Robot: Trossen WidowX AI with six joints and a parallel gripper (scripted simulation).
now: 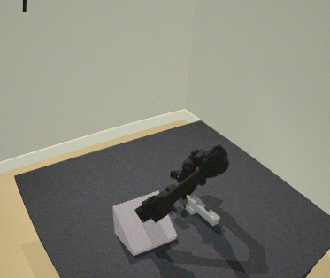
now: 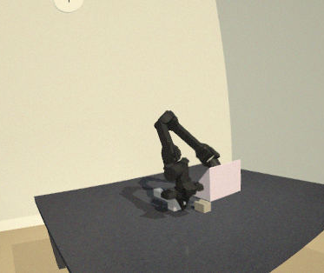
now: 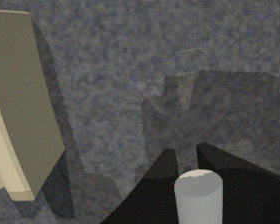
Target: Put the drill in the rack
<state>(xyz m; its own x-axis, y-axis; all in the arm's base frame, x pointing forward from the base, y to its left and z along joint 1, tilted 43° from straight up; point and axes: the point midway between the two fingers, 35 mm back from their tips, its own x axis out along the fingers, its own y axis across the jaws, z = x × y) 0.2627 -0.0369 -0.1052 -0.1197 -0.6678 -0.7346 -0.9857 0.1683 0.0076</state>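
My gripper tip is now 10 mm past the drill, 50 mm to the left of it and 30 mm below it. The rest, counted from my gripper tip: white block (20 mm behind, 130 mm to the right, 20 mm above); rack (70 mm behind, 40 mm to the left); key (20 mm behind, 150 mm to the right, 30 mm above).
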